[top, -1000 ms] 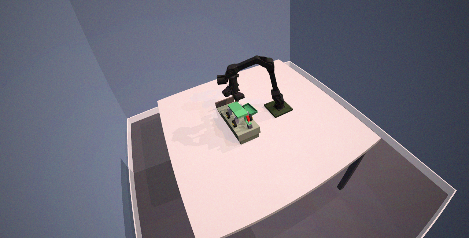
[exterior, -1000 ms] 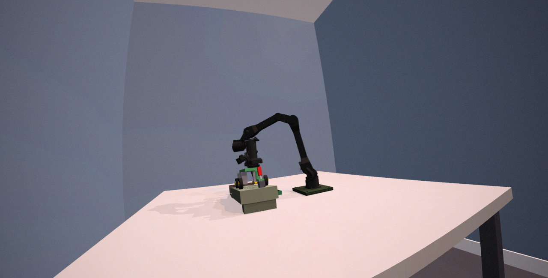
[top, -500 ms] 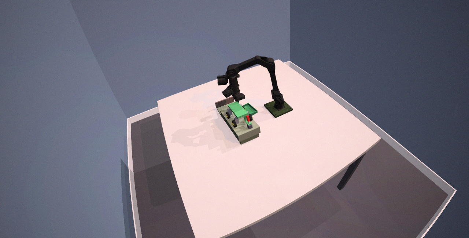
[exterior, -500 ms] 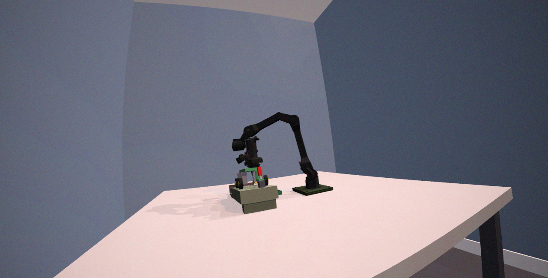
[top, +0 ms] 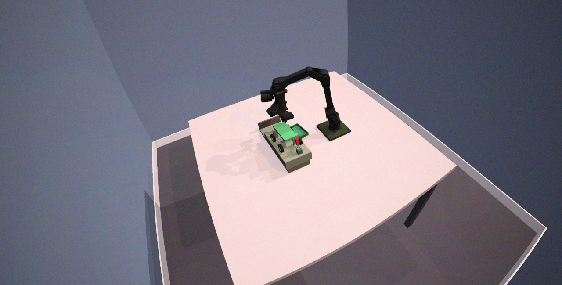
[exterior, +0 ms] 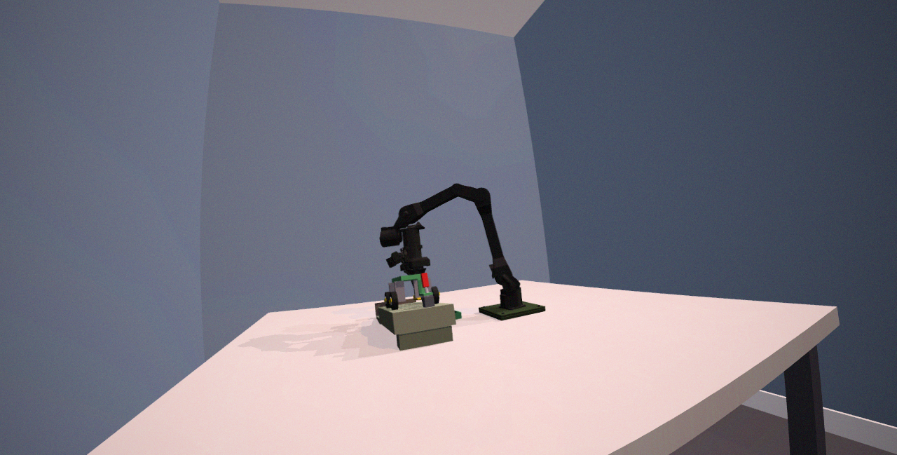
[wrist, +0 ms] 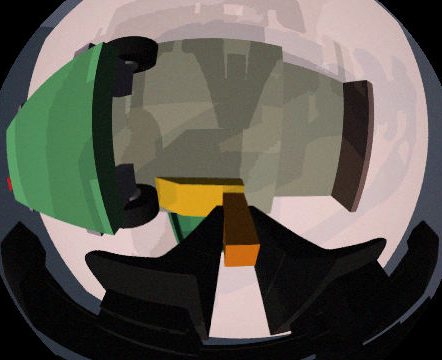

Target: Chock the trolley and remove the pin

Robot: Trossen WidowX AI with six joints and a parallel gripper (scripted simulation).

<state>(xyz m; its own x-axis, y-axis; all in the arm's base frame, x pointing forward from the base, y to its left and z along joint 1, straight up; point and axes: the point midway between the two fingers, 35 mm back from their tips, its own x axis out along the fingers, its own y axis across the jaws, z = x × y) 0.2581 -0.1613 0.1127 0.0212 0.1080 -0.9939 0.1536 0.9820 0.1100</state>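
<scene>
My gripper tip is now 2 cm to the right of the yellow chock. From my gripper tip the other things lie so: ramp 12 cm to the left, 7 cm ahead, 5 cm below; green tray 10 cm below, 7 cm behind, 3 cm to the left; green trolley 12 cm to the left, 7 cm ahead, 1 cm above.
</scene>
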